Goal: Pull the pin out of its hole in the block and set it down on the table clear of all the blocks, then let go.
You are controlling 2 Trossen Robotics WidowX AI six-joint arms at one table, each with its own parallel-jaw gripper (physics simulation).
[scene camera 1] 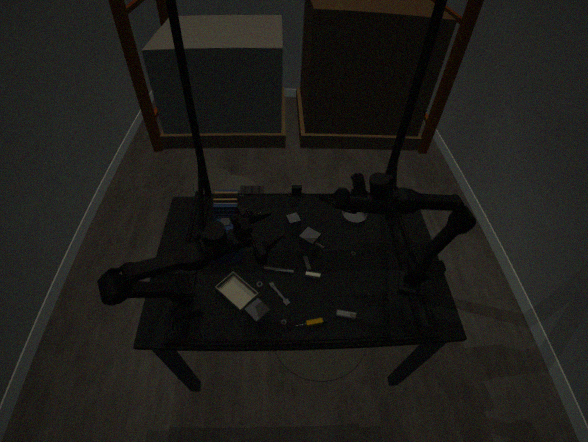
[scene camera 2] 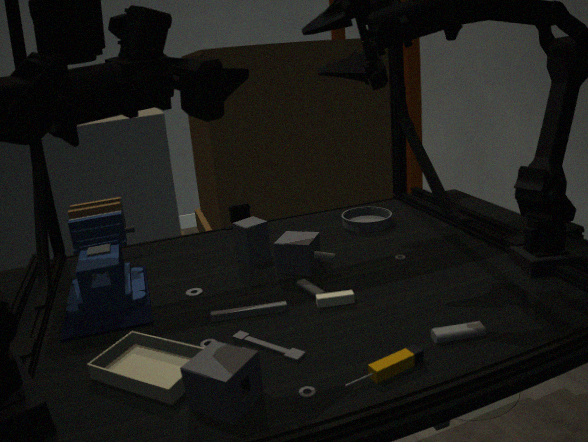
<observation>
My left gripper shows in scene camera 1 and in scene camera 2. The same spot on my left gripper: (scene camera 1: 330,199) is (scene camera 2: 329,17).
</observation>
